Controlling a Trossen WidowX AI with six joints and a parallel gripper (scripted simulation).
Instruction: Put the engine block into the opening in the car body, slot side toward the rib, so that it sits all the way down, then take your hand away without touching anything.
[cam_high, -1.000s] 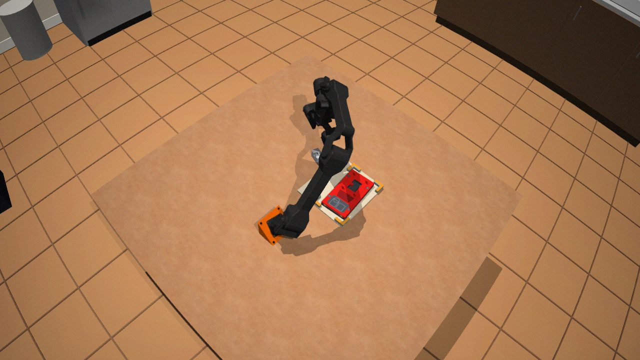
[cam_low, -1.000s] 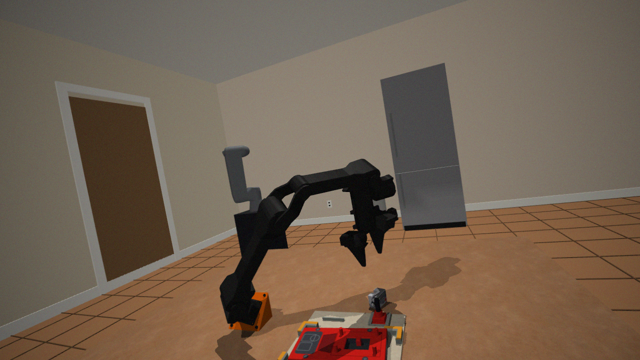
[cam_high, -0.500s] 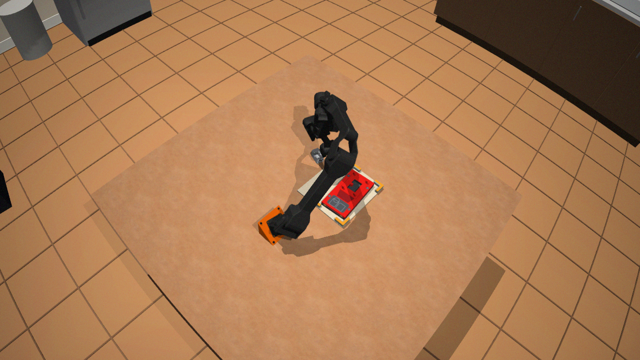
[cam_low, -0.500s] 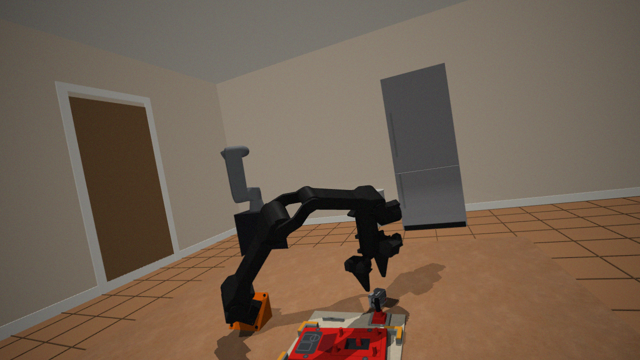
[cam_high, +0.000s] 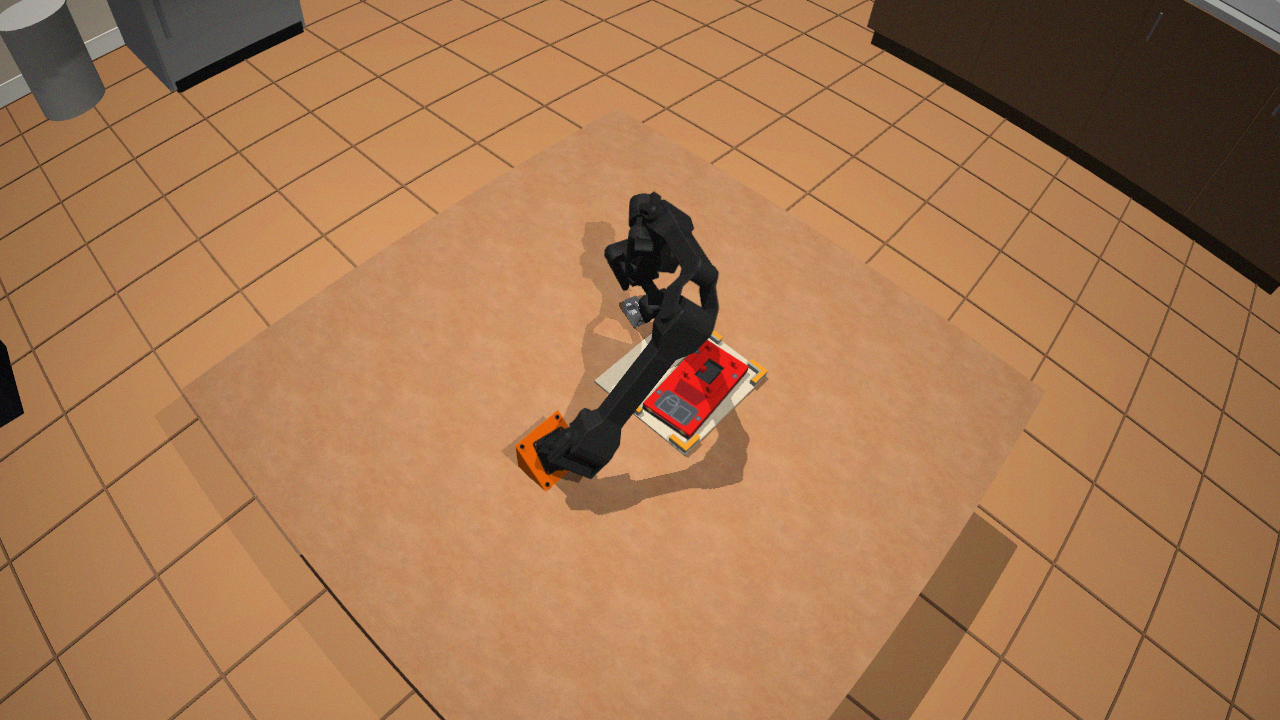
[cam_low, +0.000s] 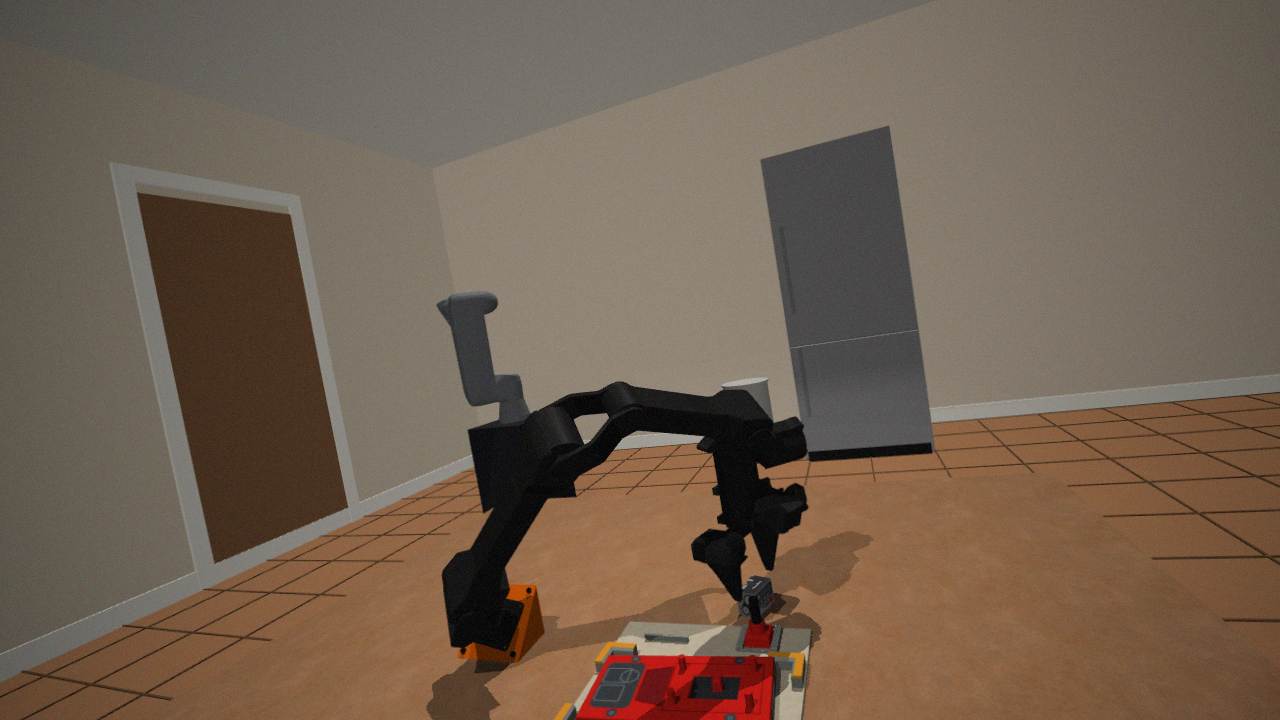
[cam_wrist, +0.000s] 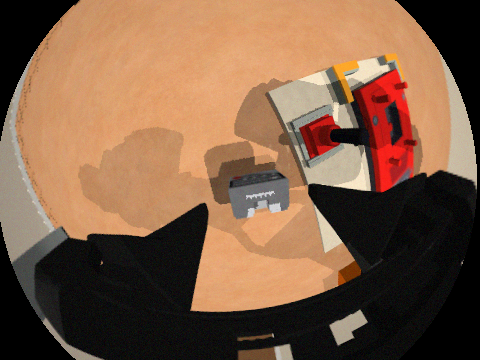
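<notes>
My gripper tip is now 10 mm above the grey engine block.
</notes>
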